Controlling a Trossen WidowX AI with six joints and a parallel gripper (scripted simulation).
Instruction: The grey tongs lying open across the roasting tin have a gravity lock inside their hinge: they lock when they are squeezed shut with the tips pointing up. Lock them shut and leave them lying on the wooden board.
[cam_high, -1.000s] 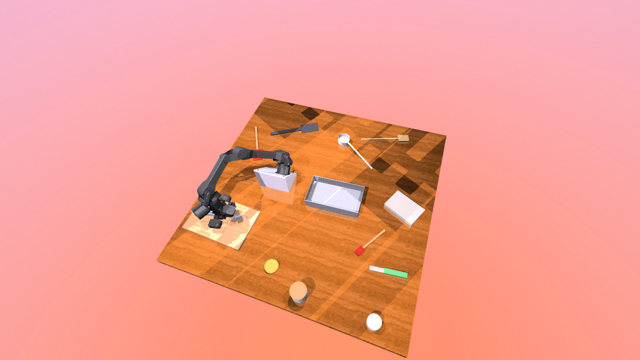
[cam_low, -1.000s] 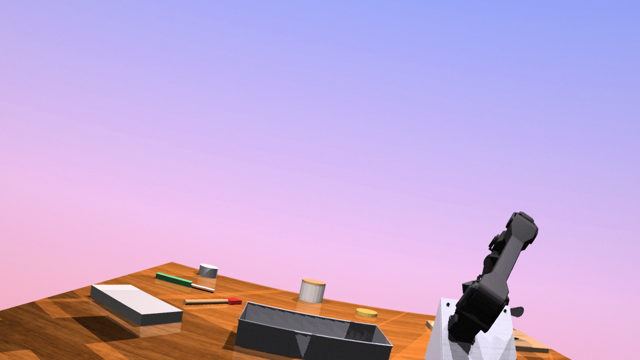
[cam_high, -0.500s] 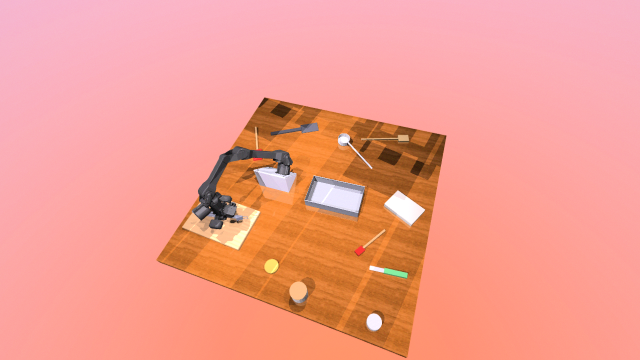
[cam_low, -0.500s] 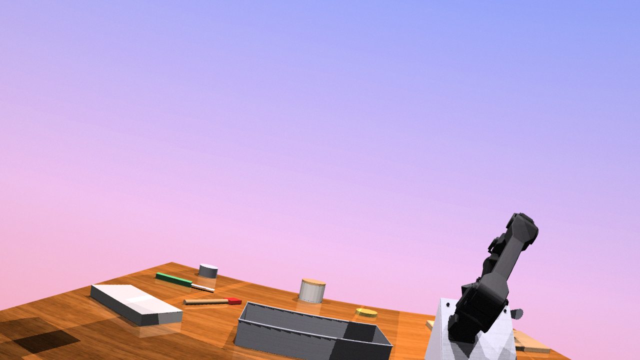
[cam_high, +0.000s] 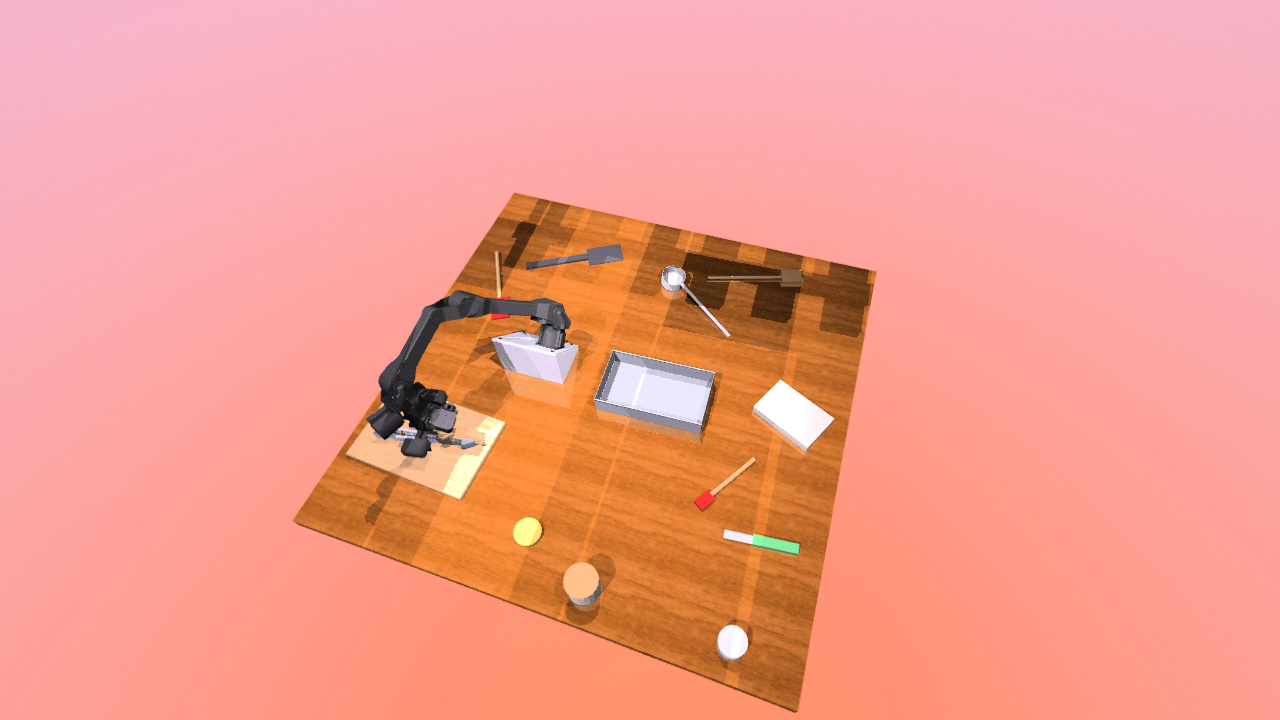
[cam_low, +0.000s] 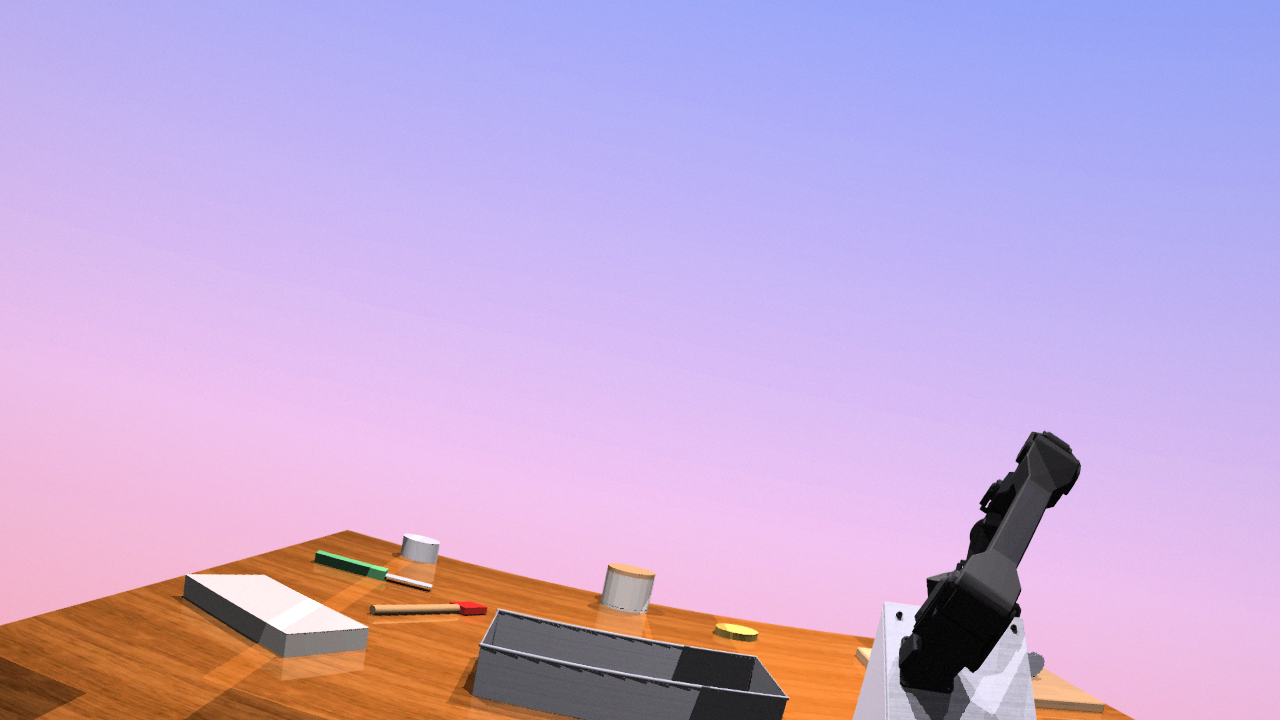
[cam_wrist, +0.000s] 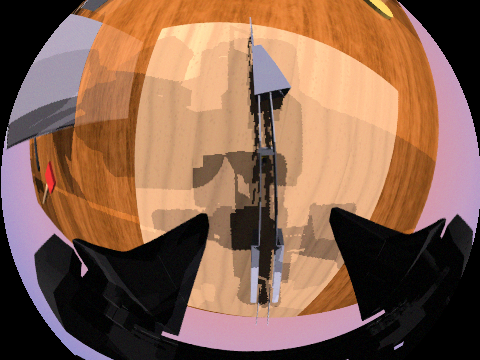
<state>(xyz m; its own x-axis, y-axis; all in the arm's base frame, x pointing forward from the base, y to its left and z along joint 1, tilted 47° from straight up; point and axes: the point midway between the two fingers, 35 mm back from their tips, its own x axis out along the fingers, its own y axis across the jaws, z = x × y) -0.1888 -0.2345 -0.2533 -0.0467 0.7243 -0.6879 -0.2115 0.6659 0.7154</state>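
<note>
Now: the wooden board 40 mm behind my gripper tip and 40 mm below it. Also, from my gripper tip: grey roasting tin 510 mm ahead, 340 mm to the left, 20 mm below; then cork-topped jar 520 mm ahead, 210 mm to the right, 10 mm below; then dark spatula 90 mm ahead, 760 mm to the left, 40 mm below.
</note>
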